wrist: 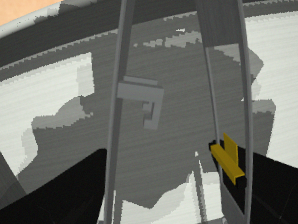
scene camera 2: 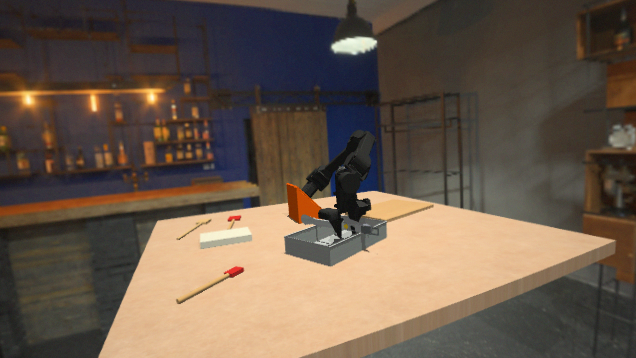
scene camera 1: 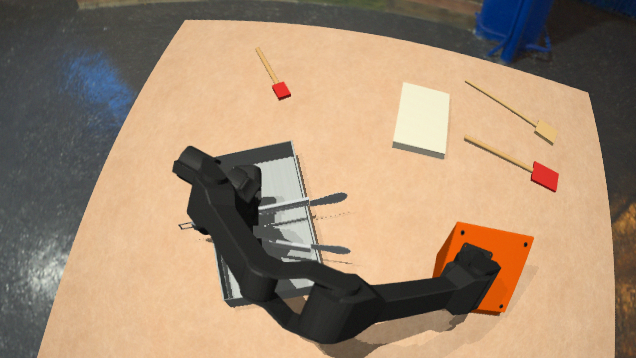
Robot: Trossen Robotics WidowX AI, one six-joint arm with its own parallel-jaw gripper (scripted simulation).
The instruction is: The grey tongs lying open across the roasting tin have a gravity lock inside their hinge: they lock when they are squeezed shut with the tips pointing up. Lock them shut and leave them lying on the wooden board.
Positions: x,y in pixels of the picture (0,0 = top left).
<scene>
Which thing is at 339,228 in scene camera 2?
My gripper.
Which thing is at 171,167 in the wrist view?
A grey roasting tin.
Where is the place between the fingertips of my gripper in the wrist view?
At 160,151
</scene>
